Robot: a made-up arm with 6 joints.
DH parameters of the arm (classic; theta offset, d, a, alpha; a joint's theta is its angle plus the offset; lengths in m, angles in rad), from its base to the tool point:
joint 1: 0 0.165 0 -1.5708
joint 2: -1.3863 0 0.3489 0
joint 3: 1.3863 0 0.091 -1.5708
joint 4: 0 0.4 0 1.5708
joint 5: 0 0 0.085 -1.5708
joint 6: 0 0.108 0 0
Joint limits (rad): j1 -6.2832..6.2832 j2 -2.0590..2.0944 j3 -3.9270..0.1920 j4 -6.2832..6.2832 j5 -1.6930..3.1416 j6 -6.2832..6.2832
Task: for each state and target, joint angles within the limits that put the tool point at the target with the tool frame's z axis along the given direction. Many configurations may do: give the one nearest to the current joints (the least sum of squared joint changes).
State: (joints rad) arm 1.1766 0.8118 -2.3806 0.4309 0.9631 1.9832
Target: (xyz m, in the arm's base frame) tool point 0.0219 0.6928 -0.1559 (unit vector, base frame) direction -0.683 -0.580 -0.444
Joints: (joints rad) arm 1.4308 1.4151 -2.2604 0.6542 1.7787 1.9832
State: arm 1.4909 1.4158 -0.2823 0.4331 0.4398 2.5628
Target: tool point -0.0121 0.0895 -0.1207 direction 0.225 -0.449 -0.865
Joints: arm 1.9358 0.7935 -0.0030 0.1874 -0.2711 2.5628
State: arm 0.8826 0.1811 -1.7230 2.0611 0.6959 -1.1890
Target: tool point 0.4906 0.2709 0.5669 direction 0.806 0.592 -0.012
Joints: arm 0.6492 -0.0474 -1.5175 1.9455 -0.0168 -1.1890
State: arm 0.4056 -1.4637 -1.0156 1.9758 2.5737 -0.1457
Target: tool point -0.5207 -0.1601 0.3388 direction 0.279 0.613 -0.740
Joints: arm 0.5118 -2.0571 -1.5617 1.2260 2.7055 -0.1457
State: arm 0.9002 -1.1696 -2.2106 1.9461 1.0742 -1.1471
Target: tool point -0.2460 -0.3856 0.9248 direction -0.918 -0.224 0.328
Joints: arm 1.1025 -0.8279 -2.5550 2.1958 1.0870 -1.1471
